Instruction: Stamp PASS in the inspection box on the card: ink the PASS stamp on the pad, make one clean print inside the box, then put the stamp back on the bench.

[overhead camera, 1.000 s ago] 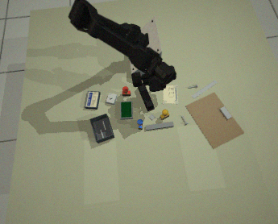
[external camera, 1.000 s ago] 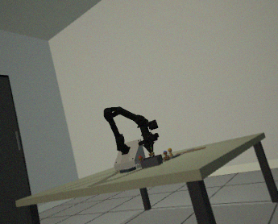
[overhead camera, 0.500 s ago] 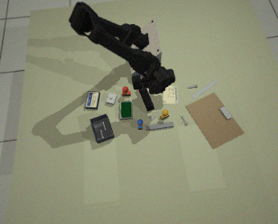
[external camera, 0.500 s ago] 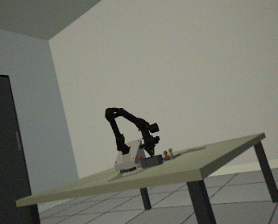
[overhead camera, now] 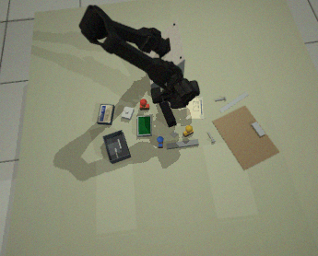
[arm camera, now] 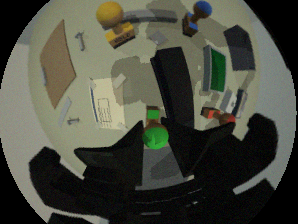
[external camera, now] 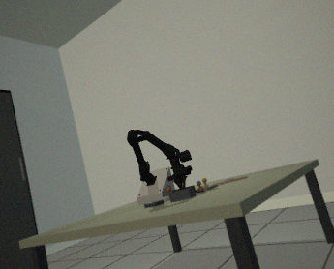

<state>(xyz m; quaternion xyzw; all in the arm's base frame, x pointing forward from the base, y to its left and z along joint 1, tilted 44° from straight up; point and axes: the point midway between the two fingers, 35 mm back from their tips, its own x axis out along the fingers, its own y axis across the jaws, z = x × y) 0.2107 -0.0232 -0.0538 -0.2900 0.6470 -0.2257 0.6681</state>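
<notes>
The green-knobbed stamp is right at my gripper tip. Round my gripper tip: red stamp 13 cm to the right, 1 cm below; cream card 8 cm to the left, 3 cm below, 2 cm ahead; black bar 4 cm to the right, 3 cm ahead, 1 cm below.
</notes>
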